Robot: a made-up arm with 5 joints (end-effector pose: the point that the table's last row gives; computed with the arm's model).
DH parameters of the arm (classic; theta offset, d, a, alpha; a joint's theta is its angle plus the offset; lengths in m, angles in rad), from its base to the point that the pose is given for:
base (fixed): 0 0.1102 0 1.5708
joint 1: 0 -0.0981 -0.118 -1.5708
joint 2: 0 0.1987 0.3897 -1.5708
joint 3: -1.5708 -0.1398 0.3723 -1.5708
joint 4: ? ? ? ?
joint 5: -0.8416 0 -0.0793 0
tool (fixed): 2.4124 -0.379 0 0
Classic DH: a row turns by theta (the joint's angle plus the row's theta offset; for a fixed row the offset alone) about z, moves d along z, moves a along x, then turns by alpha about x.
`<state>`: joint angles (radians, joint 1 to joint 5).
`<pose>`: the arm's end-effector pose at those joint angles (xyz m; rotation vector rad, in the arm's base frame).
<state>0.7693 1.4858 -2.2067 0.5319 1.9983</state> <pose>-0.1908 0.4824 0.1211 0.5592 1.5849 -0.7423</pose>
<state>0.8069 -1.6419 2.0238 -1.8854 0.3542</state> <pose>-0.4244 -0.6398 -0.4261 0.0615 0.6737 0.8529</pose>
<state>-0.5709 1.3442 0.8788 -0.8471 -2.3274</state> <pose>0.5904 0.5412 0.1020 -0.6852 -0.4415 -0.3052</pose>
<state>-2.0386 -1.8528 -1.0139 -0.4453 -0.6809</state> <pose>0.5328 -0.2001 0.4633 -2.4689 -0.0539 -0.2177</pose>
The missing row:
joint 4: 1.5708 0.0304 0.0416 1.5708
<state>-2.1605 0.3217 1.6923 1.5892 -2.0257</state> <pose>-0.1351 0.5303 -0.2994 1.7561 -0.4991 0.1503</pose>
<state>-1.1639 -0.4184 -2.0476 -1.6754 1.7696</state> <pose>-0.1295 -0.3926 0.3678 -1.7427 1.0462 0.3479</pose>
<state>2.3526 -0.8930 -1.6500 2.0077 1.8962</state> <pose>-0.0530 0.3324 -0.0043 1.8125 0.6161 -0.0239</pose>
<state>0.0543 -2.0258 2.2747 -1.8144 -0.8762</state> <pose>-0.8623 -0.3241 -0.1548 0.0672 1.3698 -0.3718</pose>
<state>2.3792 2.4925 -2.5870 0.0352 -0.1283</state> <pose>0.0352 0.3846 -0.2754 -0.2949 0.4830 -2.6949</pose>
